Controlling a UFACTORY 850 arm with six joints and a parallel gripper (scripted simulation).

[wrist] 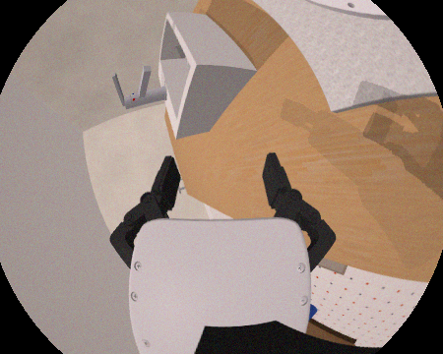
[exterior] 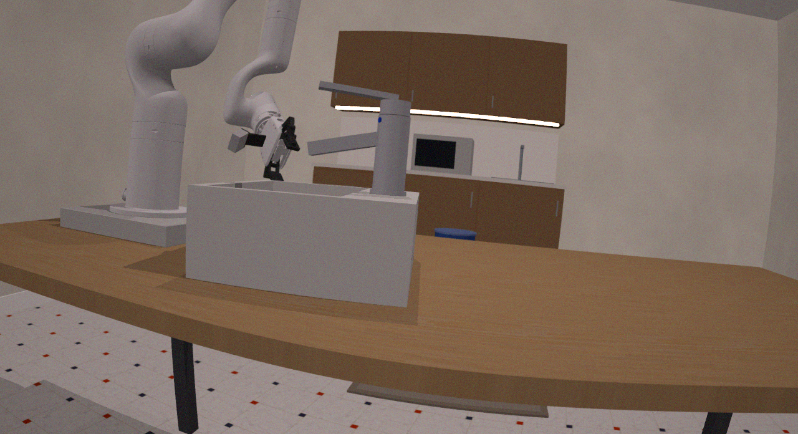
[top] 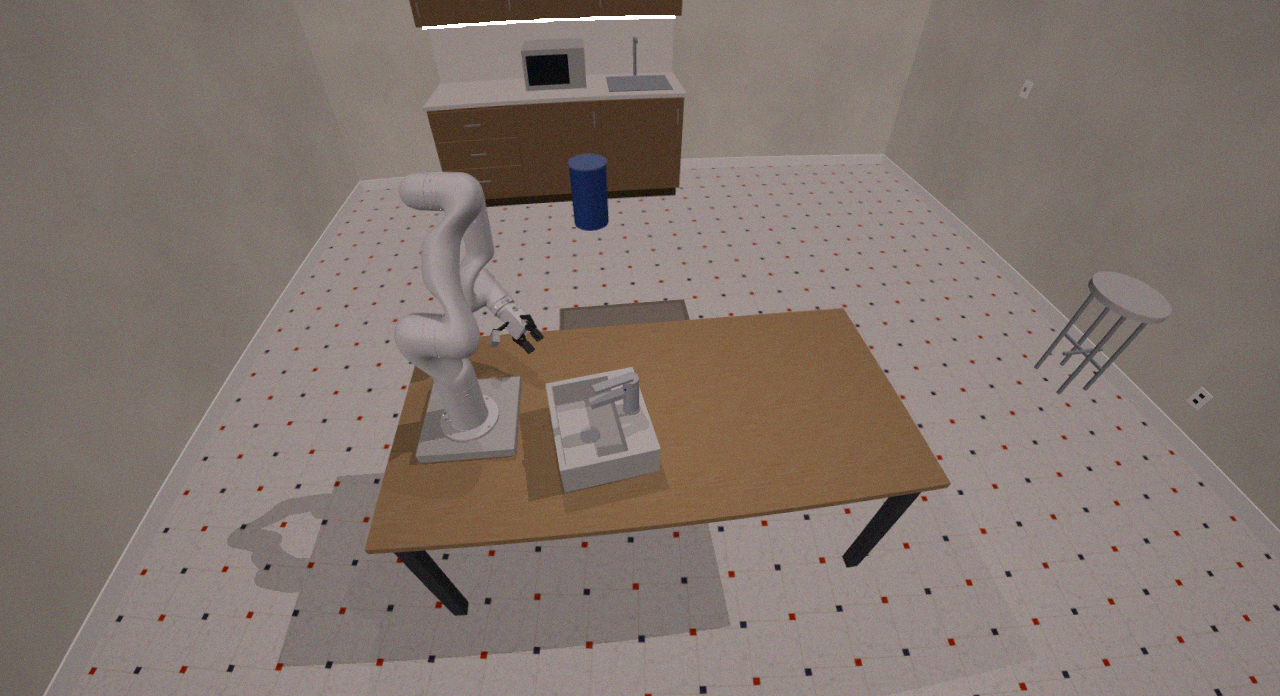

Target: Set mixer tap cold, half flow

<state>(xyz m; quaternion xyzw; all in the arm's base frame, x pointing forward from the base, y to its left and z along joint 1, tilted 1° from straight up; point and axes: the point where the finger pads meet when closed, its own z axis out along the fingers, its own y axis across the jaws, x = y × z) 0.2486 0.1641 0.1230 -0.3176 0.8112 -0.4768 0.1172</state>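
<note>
The flat lever lies 34 cm to the right of my hand, 20 cm ahead of it and 12 cm above it. Also, from my hand: white sink basin: 33 cm to the right, 14 cm ahead, 12 cm below.
</note>
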